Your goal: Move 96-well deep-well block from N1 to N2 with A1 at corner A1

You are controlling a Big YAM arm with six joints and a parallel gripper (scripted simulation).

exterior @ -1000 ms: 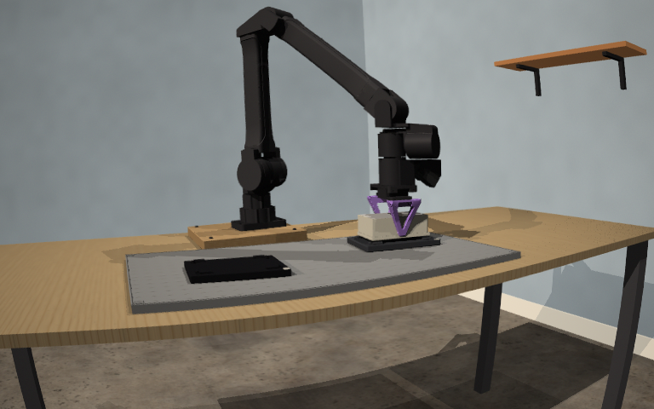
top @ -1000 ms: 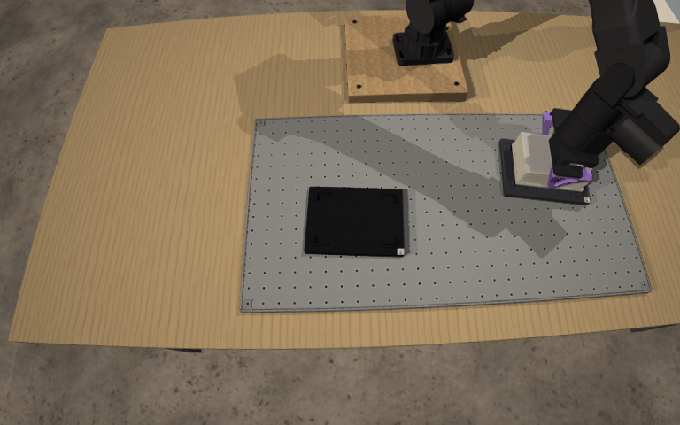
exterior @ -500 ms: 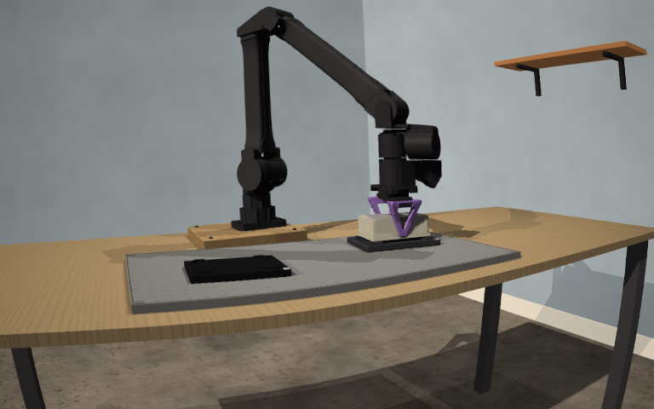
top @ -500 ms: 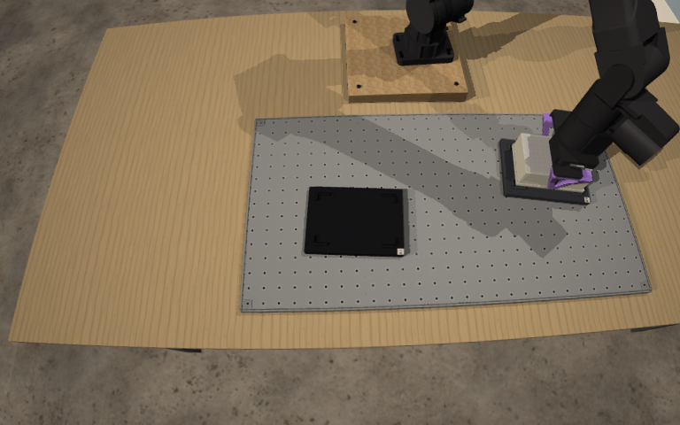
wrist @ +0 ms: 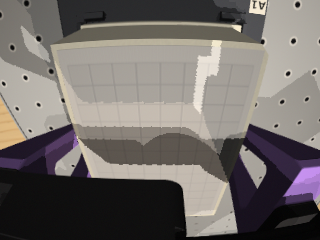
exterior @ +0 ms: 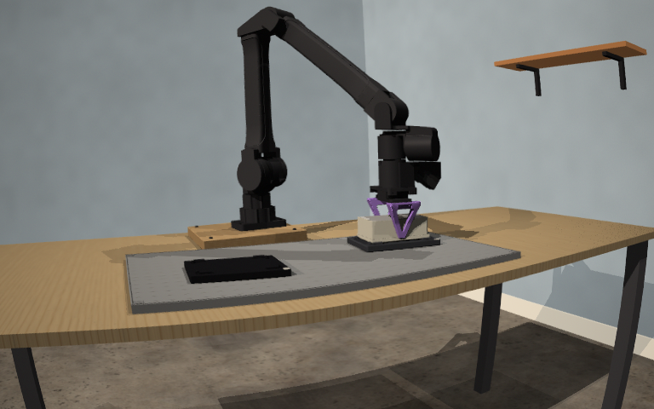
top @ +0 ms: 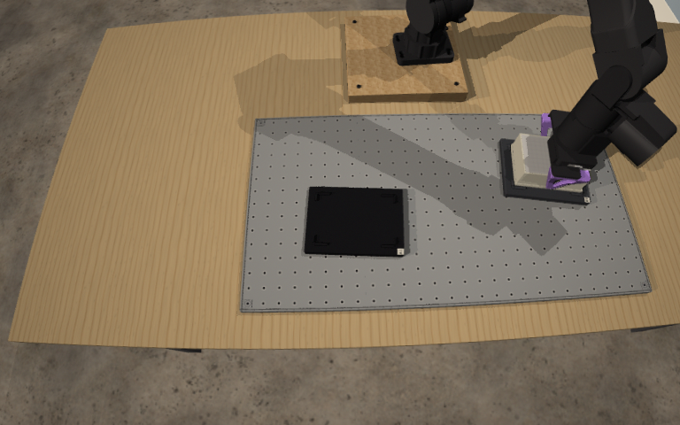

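The cream 96-well deep-well block is 10 mm above my hand. Round my hand: black nest N1: 360 mm to the right, 70 mm ahead, 20 mm below; then black plate nest N2: 20 mm below.
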